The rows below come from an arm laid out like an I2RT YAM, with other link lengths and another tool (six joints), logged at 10 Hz.
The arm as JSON. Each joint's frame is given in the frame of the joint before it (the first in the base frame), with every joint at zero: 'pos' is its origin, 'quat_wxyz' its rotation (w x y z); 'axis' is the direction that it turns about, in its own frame. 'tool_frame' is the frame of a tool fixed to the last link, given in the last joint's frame.
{
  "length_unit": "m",
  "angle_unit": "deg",
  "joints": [
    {
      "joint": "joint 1",
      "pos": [
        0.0,
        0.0,
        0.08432
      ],
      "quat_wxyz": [
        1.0,
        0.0,
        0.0,
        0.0
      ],
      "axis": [
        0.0,
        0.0,
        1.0
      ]
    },
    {
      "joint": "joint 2",
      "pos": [
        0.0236,
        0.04,
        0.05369
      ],
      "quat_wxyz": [
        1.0,
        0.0,
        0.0,
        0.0
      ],
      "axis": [
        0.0,
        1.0,
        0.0
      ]
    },
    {
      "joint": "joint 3",
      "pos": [
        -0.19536,
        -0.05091,
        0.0
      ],
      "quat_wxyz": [
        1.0,
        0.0,
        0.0,
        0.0
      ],
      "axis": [
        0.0,
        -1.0,
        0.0
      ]
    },
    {
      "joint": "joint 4",
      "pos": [
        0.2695,
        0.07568,
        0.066
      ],
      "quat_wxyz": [
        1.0,
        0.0,
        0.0,
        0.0
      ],
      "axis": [
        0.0,
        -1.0,
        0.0
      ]
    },
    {
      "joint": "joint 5",
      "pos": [
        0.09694,
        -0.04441,
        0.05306
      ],
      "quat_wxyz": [
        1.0,
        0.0,
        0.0,
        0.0
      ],
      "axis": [
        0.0,
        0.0,
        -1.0
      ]
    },
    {
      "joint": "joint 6",
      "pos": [
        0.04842,
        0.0,
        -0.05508
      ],
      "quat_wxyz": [
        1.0,
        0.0,
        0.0,
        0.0
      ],
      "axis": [
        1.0,
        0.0,
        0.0
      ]
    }
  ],
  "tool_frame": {
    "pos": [
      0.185,
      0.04,
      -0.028
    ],
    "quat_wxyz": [
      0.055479,
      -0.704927,
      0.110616,
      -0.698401
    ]
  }
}
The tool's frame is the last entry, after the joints.
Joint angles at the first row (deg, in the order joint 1, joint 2, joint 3, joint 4, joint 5, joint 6):
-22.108 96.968 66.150 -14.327 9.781 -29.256
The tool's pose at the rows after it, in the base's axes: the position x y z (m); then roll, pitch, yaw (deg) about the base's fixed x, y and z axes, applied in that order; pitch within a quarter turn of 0, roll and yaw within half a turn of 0:
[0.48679 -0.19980 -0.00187 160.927 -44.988 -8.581]
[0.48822 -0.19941 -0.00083 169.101 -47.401 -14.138]
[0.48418 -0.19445 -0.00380 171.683 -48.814 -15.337]
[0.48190 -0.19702 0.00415 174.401 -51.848 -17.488]
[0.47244 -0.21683 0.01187 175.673 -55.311 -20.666]
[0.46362 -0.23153 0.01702 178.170 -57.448 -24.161]
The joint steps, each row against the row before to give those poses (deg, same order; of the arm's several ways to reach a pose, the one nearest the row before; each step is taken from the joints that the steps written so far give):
-4.217 -0.064 1.400 0.458 -7.998 3.302
-2.996 -0.459 -1.553 1.860 -6.603 2.206
-0.918 -2.034 -3.957 2.884 -2.579 0.416
-1.684 -3.015 -4.086 3.694 -2.820 0.830
-3.300 -3.191 -4.742 4.830 -1.879 0.590
-2.994 -1.814 -2.819 2.885 -2.361 0.656

